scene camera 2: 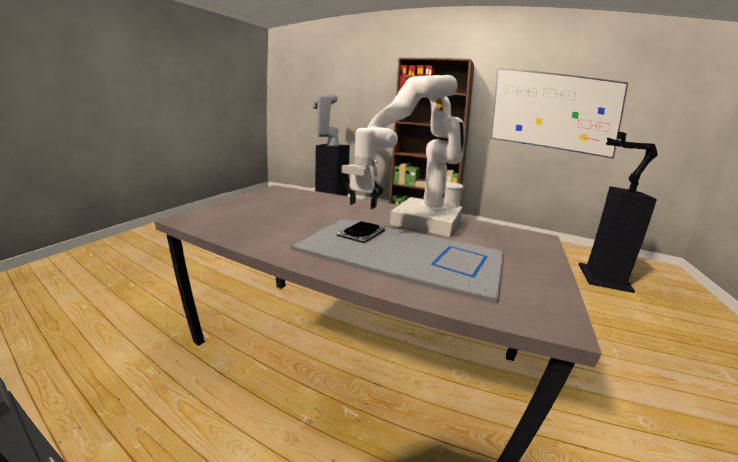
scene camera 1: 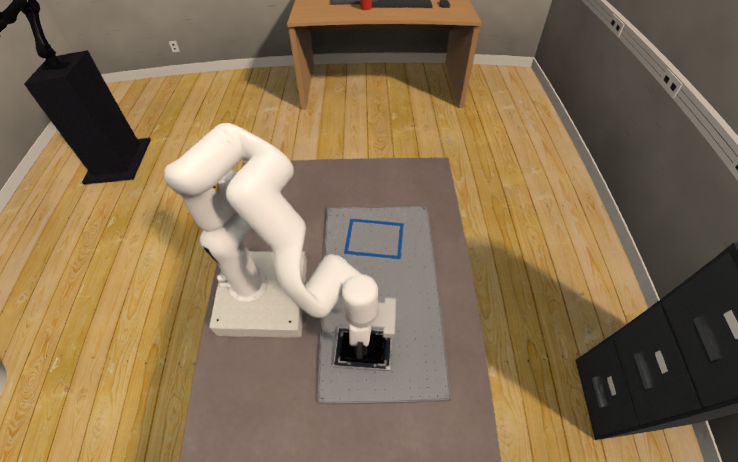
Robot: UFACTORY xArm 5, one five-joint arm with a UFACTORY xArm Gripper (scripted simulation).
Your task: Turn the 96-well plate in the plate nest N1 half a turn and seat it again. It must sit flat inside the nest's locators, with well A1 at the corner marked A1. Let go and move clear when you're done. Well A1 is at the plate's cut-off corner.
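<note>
A black 96-well plate can be seen in the pictures, and so can the gripper.
</note>
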